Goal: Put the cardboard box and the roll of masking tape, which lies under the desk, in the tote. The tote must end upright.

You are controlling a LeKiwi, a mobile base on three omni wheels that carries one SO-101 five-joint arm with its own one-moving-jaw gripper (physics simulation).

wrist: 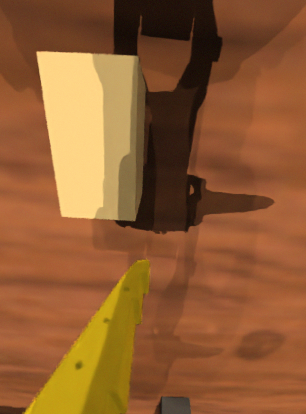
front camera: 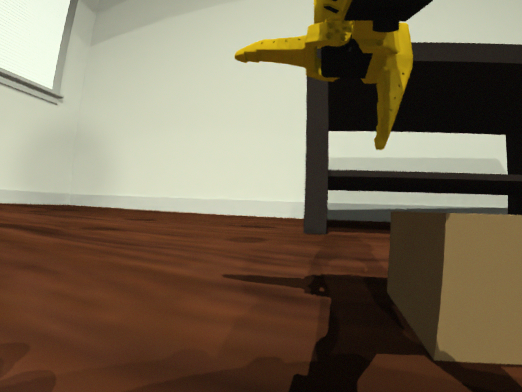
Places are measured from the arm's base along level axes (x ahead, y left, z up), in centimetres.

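Where they show: hand at its tool point: (wrist: 149, 272) (front camera: 376, 142).
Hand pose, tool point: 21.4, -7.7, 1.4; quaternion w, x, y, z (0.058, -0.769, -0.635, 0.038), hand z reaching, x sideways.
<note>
Things, the pixels of their top centre, and the offset from my tool point, as dx, dy, dz. "spot": a spot on its surface instead.
- tan cardboard box at its top centre: (wrist: 93, 149) (front camera: 454, 213) -4.7, -2.3, -4.7
- dark desk at a spot on its surface: (front camera: 316, 160) spot: +38.2, -4.0, +5.9
- small dark grey block-like end at a spot on its surface: (wrist: 175, 405) spot: +38.1, -4.2, -9.2
The tan cardboard box (front camera: 480, 285) (wrist: 80, 135) stands on the wooden floor, at the lower right of the front view, cut off by its edge, and at the upper left of the wrist view. My gripper (front camera: 308, 102) is fully open and empty, high above the floor, with its jaws spread wide. In the wrist view its one notched fixed jaw (wrist: 100, 345) shows, its tip below the box in the picture and apart from it. The masking tape and the tote do not show in either view.
The dark desk (front camera: 316, 160) stands behind the box against the pale wall (front camera: 200, 125), with a low crossbar (front camera: 415, 182). A window (front camera: 30, 40) is at the upper left. A small dark grey block-like end (wrist: 175, 405) shows at the wrist view's bottom edge. Arm shadows cross the floor.
</note>
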